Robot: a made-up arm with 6 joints.
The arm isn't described. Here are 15 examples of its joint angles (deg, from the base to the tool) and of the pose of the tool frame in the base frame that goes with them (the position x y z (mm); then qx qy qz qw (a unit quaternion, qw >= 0)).
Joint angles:
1: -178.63 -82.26 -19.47 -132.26 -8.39 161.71
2: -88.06 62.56 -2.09 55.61 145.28 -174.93
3: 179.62 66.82 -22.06 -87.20 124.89 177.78
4: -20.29 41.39 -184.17 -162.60 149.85 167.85
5: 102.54 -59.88 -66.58 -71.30 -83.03 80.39
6: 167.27 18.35 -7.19 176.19 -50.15 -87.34
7: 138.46 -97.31 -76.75 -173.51 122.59 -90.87
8: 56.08 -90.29 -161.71 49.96 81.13 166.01
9: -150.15 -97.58 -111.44 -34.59 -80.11 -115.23
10: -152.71 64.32 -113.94 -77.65 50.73 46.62
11: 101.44 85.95 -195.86 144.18 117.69 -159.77
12: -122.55 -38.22 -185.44 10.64 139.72 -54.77
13: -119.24 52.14 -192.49 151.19 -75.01 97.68
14: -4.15 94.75 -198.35 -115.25 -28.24 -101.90
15: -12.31 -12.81 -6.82 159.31 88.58 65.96
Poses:
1: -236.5 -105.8 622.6 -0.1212 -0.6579 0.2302 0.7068
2: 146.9 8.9 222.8 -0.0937 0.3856 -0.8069 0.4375
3: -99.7 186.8 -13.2 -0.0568 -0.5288 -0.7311 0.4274
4: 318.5 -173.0 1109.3 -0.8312 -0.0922 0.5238 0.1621
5: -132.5 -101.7 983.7 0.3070 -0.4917 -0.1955 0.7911
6: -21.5 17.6 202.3 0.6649 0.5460 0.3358 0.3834
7: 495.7 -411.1 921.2 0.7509 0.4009 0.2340 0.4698
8: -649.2 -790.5 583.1 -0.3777 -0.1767 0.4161 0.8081
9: 760.8 328.9 611.0 -0.7036 0.3557 -0.5725 0.2250
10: -891.4 -414.8 80.3 0.2650 -0.8354 -0.3893 0.2834
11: -267.7 780.9 729.9 0.4912 0.0170 -0.4061 0.7704
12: 278.2 373.1 1083.8 0.6662 -0.3359 0.0128 0.6657
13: -395.6 -537.2 839.4 0.7495 -0.3298 -0.3306 0.4693
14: 953.0 85.8 414.9 -0.3598 0.6042 -0.1184 0.7010
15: 431.9 -42.1 236.4 0.2492 0.5408 0.4503 0.6653
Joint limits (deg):
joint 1: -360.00..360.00
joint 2: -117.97..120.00
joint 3: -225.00..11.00
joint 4: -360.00..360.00
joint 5: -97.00..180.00
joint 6: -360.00..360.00
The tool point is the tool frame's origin. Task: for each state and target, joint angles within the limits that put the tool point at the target. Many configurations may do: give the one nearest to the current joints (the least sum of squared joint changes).
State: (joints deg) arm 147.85 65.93 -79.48 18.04 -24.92 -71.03
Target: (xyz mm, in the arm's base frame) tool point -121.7 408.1 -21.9
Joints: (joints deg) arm 122.65 44.55 -26.93 39.82 -41.90 -71.03
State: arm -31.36 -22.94 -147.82 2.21 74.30 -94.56
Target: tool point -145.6 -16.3 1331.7
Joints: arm -11.75 -34.30 -146.18 -17.82 91.04 -94.56
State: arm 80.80 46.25 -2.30 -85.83 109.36 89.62
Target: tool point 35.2 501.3 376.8
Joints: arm 107.72 0.26 -33.77 -93.80 125.92 89.62
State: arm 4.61 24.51 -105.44 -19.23 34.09 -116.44
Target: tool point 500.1 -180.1 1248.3
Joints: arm -20.27 -5.16 -120.15 -18.56 33.84 -116.44
